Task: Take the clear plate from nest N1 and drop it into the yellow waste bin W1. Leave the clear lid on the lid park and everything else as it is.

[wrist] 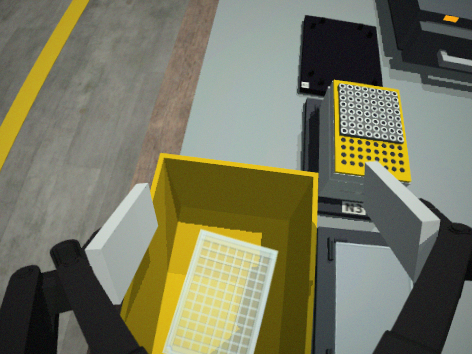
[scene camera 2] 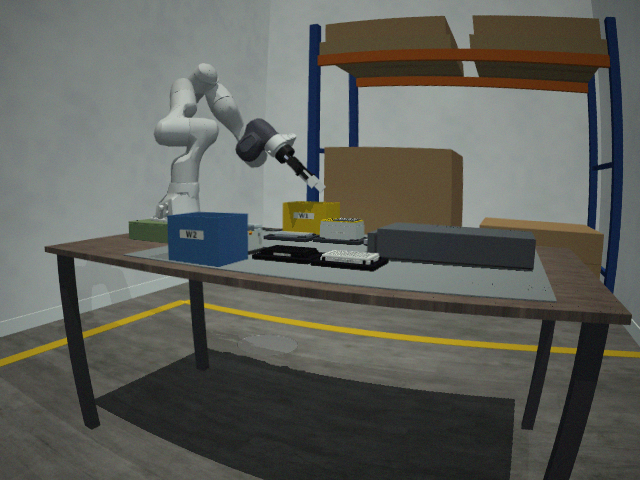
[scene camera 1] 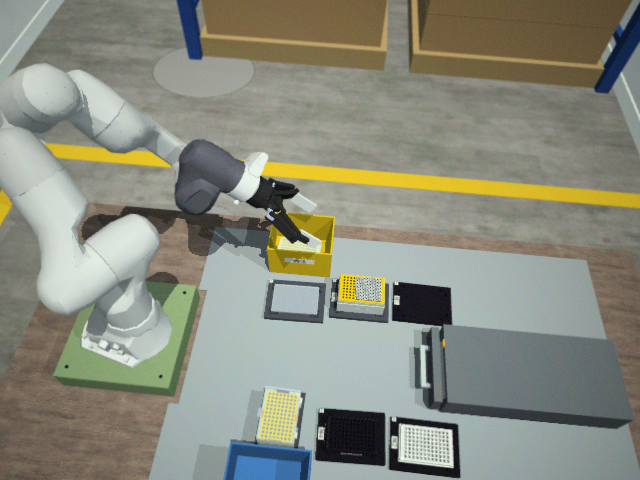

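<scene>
The clear plate [scene camera 1: 289, 244] [wrist: 225, 295] lies inside the yellow waste bin W1 [scene camera 1: 320, 265] [scene camera 2: 294, 224] [wrist: 250, 195], turned a little against the bin walls. In scene camera 2 the bin wall hides it. My gripper [scene camera 1: 308, 220] [scene camera 2: 316, 183] [wrist: 257, 195] is open and empty above the bin, its light finger pads wide apart and clear of the plate. The clear lid [scene camera 1: 295, 299] [scene camera 2: 290, 235] [wrist: 365, 280] lies flat on a dark grey frame beside the bin. I cannot read an N1 label on any nest.
A yellow-topped tip rack [scene camera 1: 361, 291] [scene camera 2: 342, 228] [wrist: 370, 125] stands on nest N3. Beyond it are a black nest [scene camera 1: 421, 303] [wrist: 340, 55] and a grey device [scene camera 1: 532, 374] [scene camera 2: 454, 245]. The blue bin W2 [scene camera 1: 268, 467] [scene camera 2: 206, 253], a yellow-dotted rack [scene camera 1: 279, 415] and a white plate [scene camera 1: 426, 445] stand nearer the front.
</scene>
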